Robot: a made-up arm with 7 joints. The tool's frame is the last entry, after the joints. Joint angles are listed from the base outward.
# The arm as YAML. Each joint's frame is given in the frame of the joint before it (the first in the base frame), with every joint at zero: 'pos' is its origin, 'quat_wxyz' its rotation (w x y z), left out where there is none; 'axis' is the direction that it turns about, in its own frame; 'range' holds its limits. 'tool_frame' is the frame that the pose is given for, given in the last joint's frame.
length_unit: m
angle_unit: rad
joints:
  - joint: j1
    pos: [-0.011, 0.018, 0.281]
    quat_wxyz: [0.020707, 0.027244, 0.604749, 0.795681]
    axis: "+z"
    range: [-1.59, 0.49]
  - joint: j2
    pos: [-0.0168, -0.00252, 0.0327]
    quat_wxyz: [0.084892, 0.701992, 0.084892, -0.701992]
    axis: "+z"
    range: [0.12, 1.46]
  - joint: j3
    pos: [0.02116, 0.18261, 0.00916]
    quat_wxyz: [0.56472, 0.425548, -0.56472, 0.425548]
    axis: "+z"
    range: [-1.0, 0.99]
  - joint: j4
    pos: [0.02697, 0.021, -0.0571]
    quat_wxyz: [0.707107, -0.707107, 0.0, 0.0]
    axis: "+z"
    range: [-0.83, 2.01]
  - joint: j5
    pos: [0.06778, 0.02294, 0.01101]
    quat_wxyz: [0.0, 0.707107, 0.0, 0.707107]
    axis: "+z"
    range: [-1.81, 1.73]
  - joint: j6
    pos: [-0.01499, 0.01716, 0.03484]
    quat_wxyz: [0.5, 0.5, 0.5, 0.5]
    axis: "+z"
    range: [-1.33, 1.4]
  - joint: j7
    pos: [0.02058, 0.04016, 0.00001]
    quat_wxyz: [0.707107, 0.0, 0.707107, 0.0]
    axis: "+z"
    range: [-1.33, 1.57]
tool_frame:
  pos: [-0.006, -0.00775, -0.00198]
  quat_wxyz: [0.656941, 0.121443, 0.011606, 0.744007]
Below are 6 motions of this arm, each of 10 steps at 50 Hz.
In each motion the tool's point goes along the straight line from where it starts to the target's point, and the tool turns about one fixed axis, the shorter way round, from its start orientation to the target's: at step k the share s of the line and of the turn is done. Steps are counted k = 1, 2, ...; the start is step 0. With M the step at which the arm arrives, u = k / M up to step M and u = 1 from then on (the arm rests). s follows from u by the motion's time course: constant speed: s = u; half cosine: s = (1 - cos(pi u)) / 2; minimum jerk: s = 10 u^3 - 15 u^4 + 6 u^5.
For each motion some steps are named. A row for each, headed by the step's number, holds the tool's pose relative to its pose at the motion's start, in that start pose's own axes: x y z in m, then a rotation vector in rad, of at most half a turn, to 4 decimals.
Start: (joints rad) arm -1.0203 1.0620 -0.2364 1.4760 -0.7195 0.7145 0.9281
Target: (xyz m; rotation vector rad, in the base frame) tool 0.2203 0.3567 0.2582 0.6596 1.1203 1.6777
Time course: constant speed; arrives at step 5
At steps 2, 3, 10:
2: 0.0013 0.0024 0.0004 -0.0165 0.0057 0.0044
3: 0.0020 0.0035 0.0007 -0.0248 0.0086 0.0066
10: 0.0033 0.0059 0.0011 -0.0413 0.0143 0.0110

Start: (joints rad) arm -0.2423 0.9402 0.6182 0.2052 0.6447 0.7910 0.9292
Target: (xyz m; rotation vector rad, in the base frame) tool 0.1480 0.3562 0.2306 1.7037 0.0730 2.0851
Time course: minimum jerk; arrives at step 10
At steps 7, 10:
7: 0.0103 0.0022 -0.0065 -0.0480 0.0983 0.0644
10: 0.0123 0.0027 -0.0078 -0.0573 0.1174 0.0769

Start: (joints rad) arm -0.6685 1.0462 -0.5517 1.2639 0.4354 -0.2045 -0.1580
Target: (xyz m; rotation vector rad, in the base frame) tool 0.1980 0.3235 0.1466 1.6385 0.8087 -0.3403
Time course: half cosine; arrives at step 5
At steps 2, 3, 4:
2: 0.0012 -0.0051 0.0020 -0.0117 -0.0070 -0.0143
3: 0.0023 -0.0096 0.0037 -0.0222 -0.0133 -0.0270
4: 0.0032 -0.0133 0.0051 -0.0307 -0.0184 -0.0374

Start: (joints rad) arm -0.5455 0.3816 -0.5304 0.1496 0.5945 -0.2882 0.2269
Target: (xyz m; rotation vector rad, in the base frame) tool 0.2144 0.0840 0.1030 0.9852 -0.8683 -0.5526
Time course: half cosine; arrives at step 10
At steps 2, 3, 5, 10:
2: -0.0009 0.0018 -0.0007 -0.0039 -0.0090 -0.0079
3: -0.0020 0.0039 -0.0016 -0.0085 -0.0195 -0.0170
5: -0.0049 0.0094 -0.0039 -0.0206 -0.0472 -0.0411
10: -0.0099 0.0188 -0.0078 -0.0413 -0.0945 -0.0823

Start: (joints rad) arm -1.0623 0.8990 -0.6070 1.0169 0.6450 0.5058 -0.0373
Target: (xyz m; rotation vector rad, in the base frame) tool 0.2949 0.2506 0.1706 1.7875 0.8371 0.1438
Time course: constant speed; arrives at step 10
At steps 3, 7, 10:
3: -0.0016 -0.0116 0.0084 -0.0225 -0.0030 -0.0785
7: -0.0036 -0.0271 0.0196 -0.0525 -0.0070 -0.1832
10: -0.0052 -0.0387 0.0280 -0.0750 -0.0100 -0.2617

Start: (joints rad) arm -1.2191 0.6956 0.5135 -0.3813 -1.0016 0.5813 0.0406
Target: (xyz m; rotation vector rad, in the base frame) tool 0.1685 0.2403 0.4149 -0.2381 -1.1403 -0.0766
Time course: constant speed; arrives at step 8
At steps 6, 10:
6: 0.0074 0.0091 0.0191 -0.0088 -0.0457 0.0743
10: 0.0099 0.0122 0.0254 -0.0117 -0.0609 0.0990

